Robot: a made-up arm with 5 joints.
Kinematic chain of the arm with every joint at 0, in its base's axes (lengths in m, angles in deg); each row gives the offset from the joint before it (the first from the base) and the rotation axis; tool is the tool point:
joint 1: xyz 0 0 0.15 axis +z
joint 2: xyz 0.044 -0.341 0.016 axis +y
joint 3: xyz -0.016 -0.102 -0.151 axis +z
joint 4: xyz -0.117 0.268 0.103 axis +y
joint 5: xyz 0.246 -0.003 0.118 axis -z
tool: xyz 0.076 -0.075 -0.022
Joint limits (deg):
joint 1: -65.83..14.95
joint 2: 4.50..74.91
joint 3: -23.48..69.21
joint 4: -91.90..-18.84
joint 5: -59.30..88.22
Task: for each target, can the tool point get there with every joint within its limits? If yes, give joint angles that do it. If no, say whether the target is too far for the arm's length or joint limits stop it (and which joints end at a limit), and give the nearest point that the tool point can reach.
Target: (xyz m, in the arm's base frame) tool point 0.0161 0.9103 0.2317
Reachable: no: joint limits stop it (at a limit: joint 1, joint 2, joint 3, joint 4, joint 5) | nearest point -0.2224 0.0836 0.3388 | short by 0.867 m
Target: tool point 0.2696 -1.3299 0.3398
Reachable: no: too far | nearest point 0.1248 -0.6156 0.4752 | short by 0.741 m
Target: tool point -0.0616 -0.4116 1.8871
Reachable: no: too far | nearest point -0.0647 -0.4324 0.6523 | short by 1.235 m
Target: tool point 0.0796 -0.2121 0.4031
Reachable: yes | joints -5.73 18.26 23.20 -38.95 -21.10
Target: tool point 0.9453 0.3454 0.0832
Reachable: no: joint limits stop it (at a limit: joint 1, joint 2, joint 3, joint 5) | nearest point 0.3856 -0.0639 0.1793 | short by 0.700 m
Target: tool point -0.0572 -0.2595 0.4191
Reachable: yes | joints -11.81 20.84 -8.34 -74.49 42.51
